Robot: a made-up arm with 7 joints. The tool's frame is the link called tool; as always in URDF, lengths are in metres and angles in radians. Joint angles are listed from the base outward.
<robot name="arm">
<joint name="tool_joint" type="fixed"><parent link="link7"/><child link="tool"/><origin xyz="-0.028 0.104 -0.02" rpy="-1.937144 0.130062 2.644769"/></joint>
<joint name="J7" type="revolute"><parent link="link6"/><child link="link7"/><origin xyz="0.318 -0.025 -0.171" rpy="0 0 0"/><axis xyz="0 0 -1"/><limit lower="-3.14" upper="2.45"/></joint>
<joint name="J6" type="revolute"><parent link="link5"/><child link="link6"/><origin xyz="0.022 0.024 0.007" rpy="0 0 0"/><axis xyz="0 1 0"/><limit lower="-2.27" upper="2.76"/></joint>
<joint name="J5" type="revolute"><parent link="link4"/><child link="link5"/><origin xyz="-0.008 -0.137 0.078" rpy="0 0 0"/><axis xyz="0 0 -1"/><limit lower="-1.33" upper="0.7"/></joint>
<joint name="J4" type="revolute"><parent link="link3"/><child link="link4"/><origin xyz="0.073 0.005 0.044" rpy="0 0 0"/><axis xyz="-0.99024 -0.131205 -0.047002"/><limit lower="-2.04" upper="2.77"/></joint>
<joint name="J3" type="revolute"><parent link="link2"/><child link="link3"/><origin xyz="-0.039 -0.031 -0.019" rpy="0 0 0"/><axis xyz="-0.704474 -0.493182 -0.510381"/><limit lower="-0.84" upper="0.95"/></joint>
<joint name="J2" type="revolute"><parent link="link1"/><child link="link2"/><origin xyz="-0.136 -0.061 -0.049" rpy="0 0 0"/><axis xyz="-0.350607 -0.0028 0.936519"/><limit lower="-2.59" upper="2.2"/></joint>
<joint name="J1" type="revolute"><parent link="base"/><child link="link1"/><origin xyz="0.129 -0.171 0.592" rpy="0 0 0"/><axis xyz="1 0 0"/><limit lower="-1.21" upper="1.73"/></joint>
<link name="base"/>
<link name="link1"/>
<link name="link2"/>
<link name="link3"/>
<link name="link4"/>
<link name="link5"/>
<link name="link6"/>
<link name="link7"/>
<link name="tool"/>
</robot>
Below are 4 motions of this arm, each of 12 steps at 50 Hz.
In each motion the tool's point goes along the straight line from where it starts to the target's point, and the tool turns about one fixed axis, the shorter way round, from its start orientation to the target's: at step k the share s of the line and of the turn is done. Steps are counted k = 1, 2, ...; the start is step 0. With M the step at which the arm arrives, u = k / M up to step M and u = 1 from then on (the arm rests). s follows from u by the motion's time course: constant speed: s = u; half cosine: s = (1 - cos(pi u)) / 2; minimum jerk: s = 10 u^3 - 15 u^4 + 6 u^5.
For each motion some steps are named. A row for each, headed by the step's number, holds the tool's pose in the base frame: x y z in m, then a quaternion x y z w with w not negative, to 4 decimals.
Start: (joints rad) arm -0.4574 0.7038 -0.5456 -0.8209 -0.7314 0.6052 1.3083
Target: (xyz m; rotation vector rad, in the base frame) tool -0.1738 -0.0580 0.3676 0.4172 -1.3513 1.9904
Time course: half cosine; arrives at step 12
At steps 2, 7, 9, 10, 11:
2: -0.1737 -0.0764 0.3509 0.1872 -0.4880 0.7678 0.3706
7: -0.1738 -0.0653 0.3610 0.1712 -0.5074 0.7668 0.3540
9: -0.1738 -0.0609 0.3650 0.1647 -0.5150 0.7662 0.3473
10: -0.1738 -0.0593 0.3664 0.1624 -0.5176 0.7660 0.3449
11: -0.1738 -0.0583 0.3673 0.1610 -0.5193 0.7658 0.3434

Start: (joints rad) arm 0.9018 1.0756 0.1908 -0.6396 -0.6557 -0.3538 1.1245
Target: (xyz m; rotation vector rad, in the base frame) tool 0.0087 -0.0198 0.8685 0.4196 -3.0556 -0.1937
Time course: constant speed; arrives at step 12
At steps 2, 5, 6, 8, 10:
2: 0.0504 0.0148 0.8669 0.0422 -0.9973 -0.0257 0.0552
5: 0.0379 0.0044 0.8674 0.0703 -0.9958 -0.0368 0.0464
6: 0.0337 0.0010 0.8676 0.0797 -0.9950 -0.0405 0.0434
8: 0.0254 -0.0059 0.8679 0.0984 -0.9933 -0.0479 0.0375
10: 0.0170 -0.0129 0.8682 0.1171 -0.9911 -0.0553 0.0316

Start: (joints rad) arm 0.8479 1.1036 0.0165 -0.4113 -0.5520 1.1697 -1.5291
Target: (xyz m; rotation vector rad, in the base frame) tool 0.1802 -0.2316 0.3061 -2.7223 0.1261 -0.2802
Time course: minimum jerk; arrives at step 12
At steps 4, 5, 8, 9, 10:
4: 0.1415 -0.1746 0.2977 -0.9294 0.1618 -0.0810 0.3215
5: 0.1482 -0.1845 0.2991 -0.9392 0.1419 -0.0846 0.3010
8: 0.1699 -0.2165 0.3039 -0.9648 0.0764 -0.0954 0.2328
9: 0.1751 -0.2241 0.3050 -0.9696 0.0606 -0.0979 0.2161
10: 0.1785 -0.2290 0.3057 -0.9723 0.0504 -0.0994 0.2053

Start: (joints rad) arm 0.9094 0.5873 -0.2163 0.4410 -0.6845 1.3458 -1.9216
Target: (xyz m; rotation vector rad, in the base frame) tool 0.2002 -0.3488 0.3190 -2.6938 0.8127 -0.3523
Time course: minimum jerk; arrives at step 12
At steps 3, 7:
3: 0.1767 -0.3308 0.2830 -0.9498 0.2484 -0.0851 0.1704
7: 0.1911 -0.3418 0.3051 -0.9434 0.2699 -0.1082 0.1594

